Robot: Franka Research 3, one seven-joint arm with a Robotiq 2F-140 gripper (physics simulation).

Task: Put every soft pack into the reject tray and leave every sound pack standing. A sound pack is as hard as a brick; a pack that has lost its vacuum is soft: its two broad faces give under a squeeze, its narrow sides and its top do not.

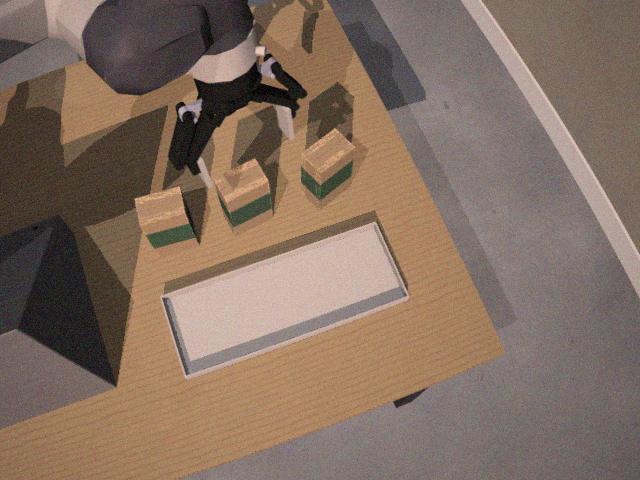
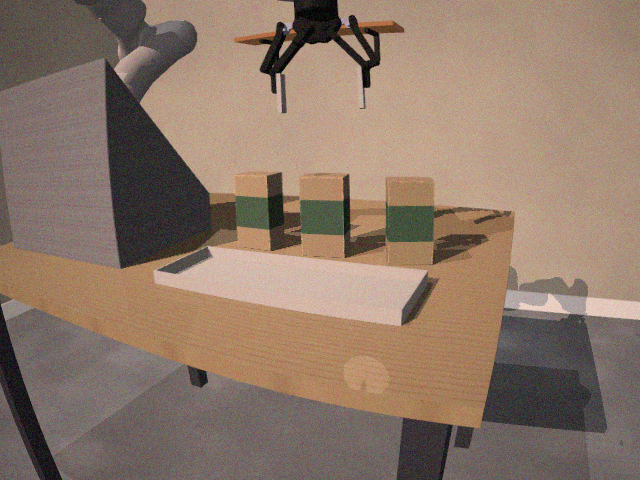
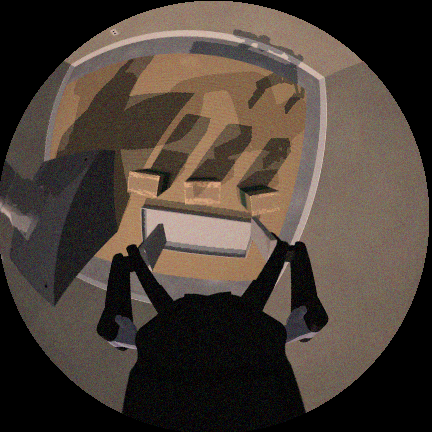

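Three tan packs with a green band stand upright in a row behind the reject tray. The left pack (image 1: pixel 164 214) (image 2: pixel 258 210) (image 3: pixel 145 183), the middle pack (image 1: pixel 244 192) (image 2: pixel 324 214) (image 3: pixel 202 192) and the right pack (image 1: pixel 328 164) (image 2: pixel 409 220) (image 3: pixel 263 201) are apart from one another; the right one is turned at a different angle. None shows whether it is soft or hard. The white reject tray (image 1: pixel 289 294) (image 2: pixel 289 281) (image 3: pixel 200 231) holds no pack. My gripper (image 1: pixel 249 155) (image 2: pixel 321 110) (image 3: pixel 207 229) is open and empty, high above the packs.
A large grey wedge-shaped block (image 1: pixel 62 289) (image 2: pixel 62 170) (image 3: pixel 80 215) stands left of the packs and the tray. The wooden table (image 1: pixel 310 392) (image 2: pixel 258 351) (image 3: pixel 200 67) ends to the right of the right pack and in front of the tray. An orange board (image 2: pixel 392 26) shows behind the gripper.
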